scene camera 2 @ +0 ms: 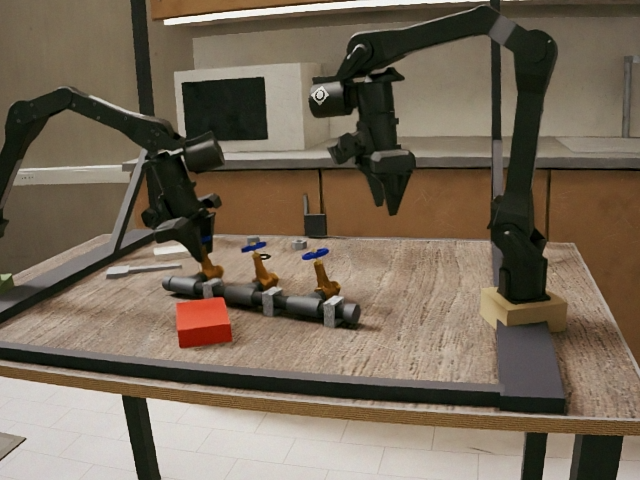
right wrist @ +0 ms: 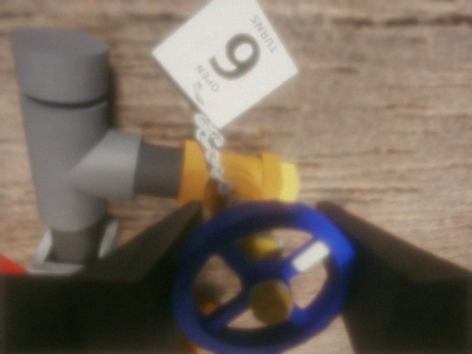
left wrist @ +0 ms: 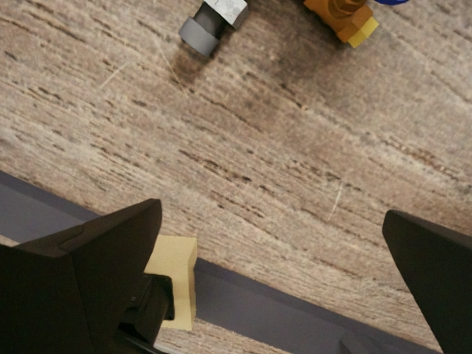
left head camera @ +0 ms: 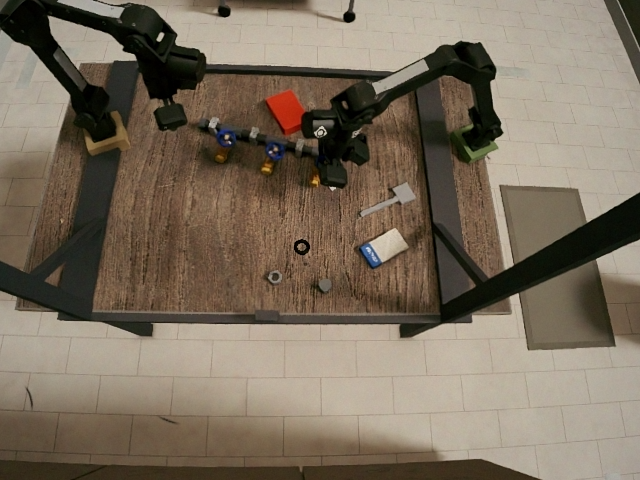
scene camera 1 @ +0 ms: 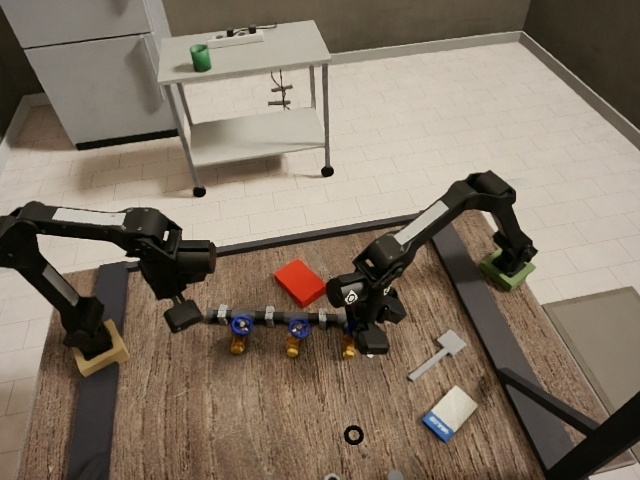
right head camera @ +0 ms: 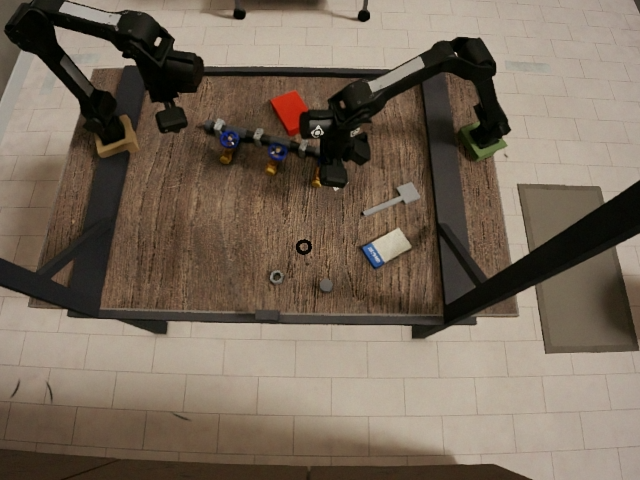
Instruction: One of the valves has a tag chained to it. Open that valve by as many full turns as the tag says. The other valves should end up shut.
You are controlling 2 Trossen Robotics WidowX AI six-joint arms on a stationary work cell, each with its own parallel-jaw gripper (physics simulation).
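Pixels of known places: left gripper, fingertip midpoint: (scene camera 2: 385,210) (left wrist: 272,215); right gripper, fingertip midpoint: (scene camera 2: 205,257) (right wrist: 258,212) (left head camera: 320,172) (scene camera 1: 354,340); left arm's base, link origin: (scene camera 2: 523,295) (left wrist: 145,295) (left head camera: 102,130) (scene camera 1: 96,344) (right head camera: 112,133); right arm's base, link origin: (left head camera: 476,139) (scene camera 1: 508,264) (right head camera: 484,137).
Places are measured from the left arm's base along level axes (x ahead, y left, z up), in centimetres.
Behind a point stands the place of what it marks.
Three valves with blue handwheels stand on a grey pipe. The left valve (left head camera: 221,155) @(y -18.7, x 27.2, z -1.1 cm) (scene camera 1: 237,344) @(y -18.5, x 27.2, z -1.0 cm) and middle valve (left head camera: 267,167) @(y -26.6, x 37.2, z -1.1 cm) (scene camera 1: 293,347) @(y -26.5, x 37.4, z -1.1 cm) are untouched. The tagged valve (scene camera 1: 348,351) @(y -34.6, x 47.0, z -1.2 cm) (scene camera 2: 211,270) @(y -31.9, x 48.1, z -1.2 cm) (right wrist: 245,172) @(y -33.9, x 49.5, z -1.0 cm) is at the pipe's right end in the head views. Its white tag (right wrist: 220,100) @(y -33.9, x 51.5, z -4.0 cm) hangs on a chain and reads OPEN 6 TURNS. My right gripper (right wrist: 258,212) @(y -34.0, x 49.1, z 0.9 cm) is shut on its blue handwheel (right wrist: 342,250) @(y -36.0, x 50.2, z 4.3 cm), a finger on each side; one spoke has a white mark (right wrist: 310,256) @(y -35.2, x 50.3, z 4.2 cm). My left gripper (scene camera 2: 386,209) @(y -12.2, x 18.6, z 12.2 cm) (left wrist: 272,215) @(y -12.2, x 18.6, z 12.2 cm) is open and empty, high above the table at the pipe's left.
A red block (left head camera: 285,111) @(y -11.2, x 48.3, z -1.5 cm) (scene camera 2: 203,322) @(y -6.4, x 48.8, z -1.5 cm) lies behind the pipe. A grey mallet-shaped tool (left head camera: 403,193) @(y -45.6, x 68.6, z -3.4 cm), a blue-and-white box (left head camera: 387,246) @(y -57.5, x 57.5, z -3.0 cm), a black ring (left head camera: 295,246) @(y -48.5, x 36.3, z -4.4 cm), a nut (left head camera: 269,279) @(y -54.4, x 27.1, z -2.9 cm) and a grey round piece (left head camera: 324,285) @(y -60.8, x 38.7, z -2.5 cm) lie in front. A padlock (scene camera 2: 314,224) @(y -61.6, x 24.0, z -1.0 cm) stands at the table's front edge.
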